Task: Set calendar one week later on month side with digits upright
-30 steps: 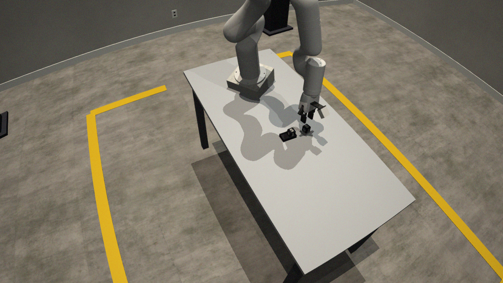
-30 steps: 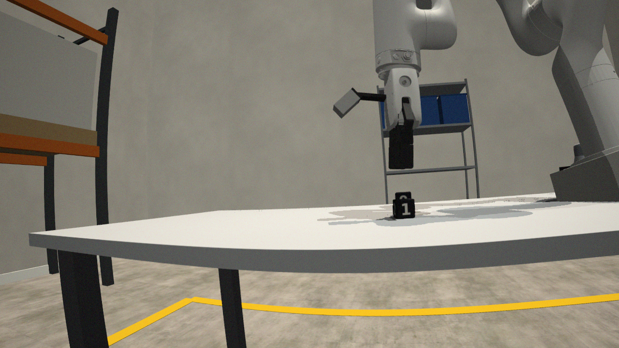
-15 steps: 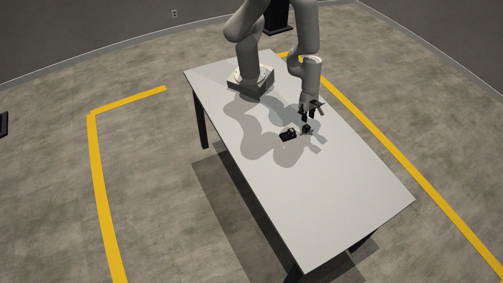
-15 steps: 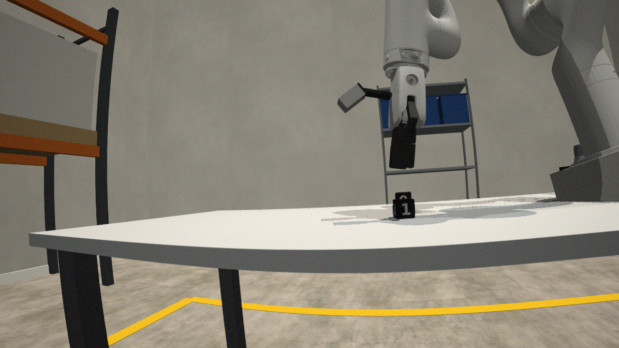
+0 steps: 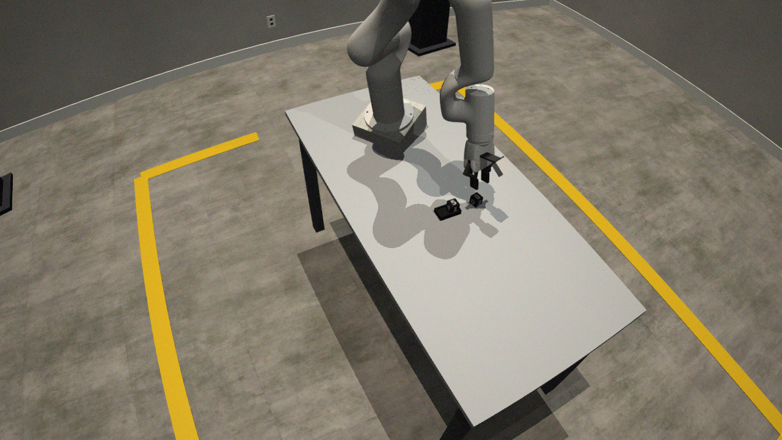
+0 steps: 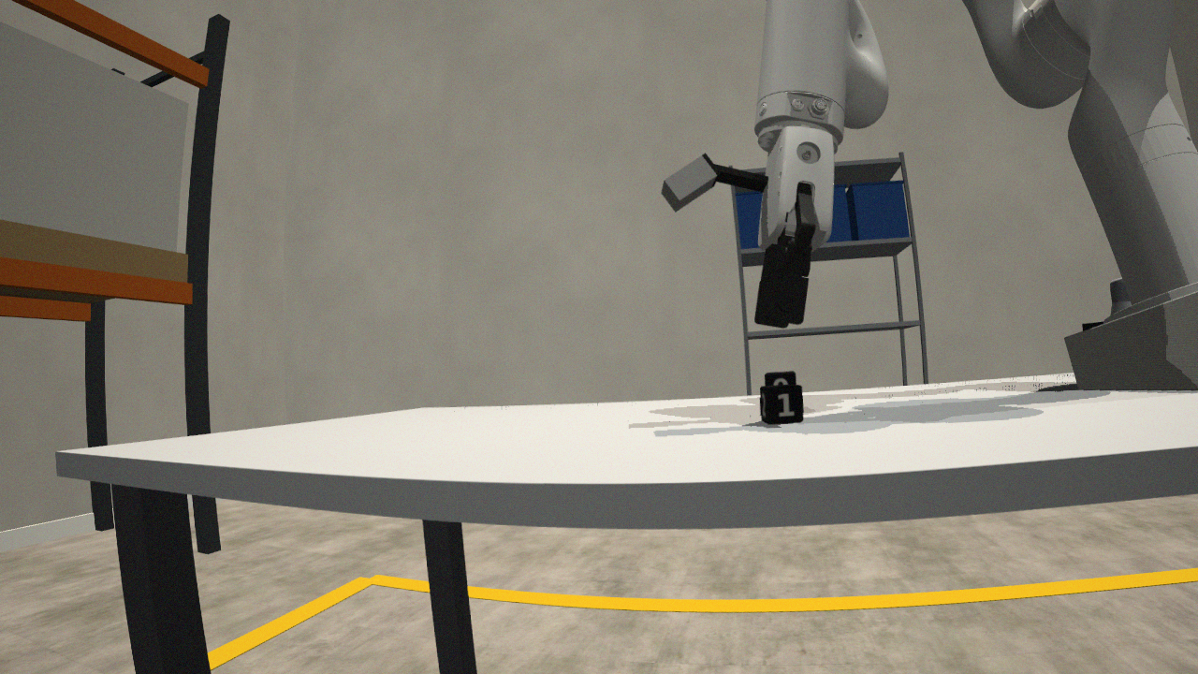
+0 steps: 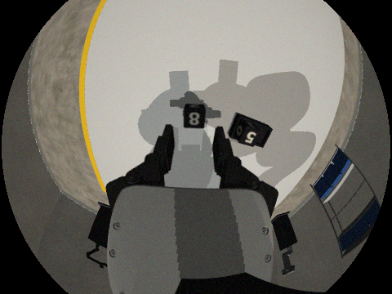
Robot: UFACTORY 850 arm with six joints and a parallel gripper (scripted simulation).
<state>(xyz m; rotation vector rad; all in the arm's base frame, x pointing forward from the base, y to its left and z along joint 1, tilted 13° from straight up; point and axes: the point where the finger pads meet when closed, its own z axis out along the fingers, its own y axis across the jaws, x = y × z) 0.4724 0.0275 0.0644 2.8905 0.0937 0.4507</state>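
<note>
Now: the black cube 90 mm below my hand. Also, from my hand: black tray 110 mm to the right, 100 mm below, 20 mm behind.
</note>
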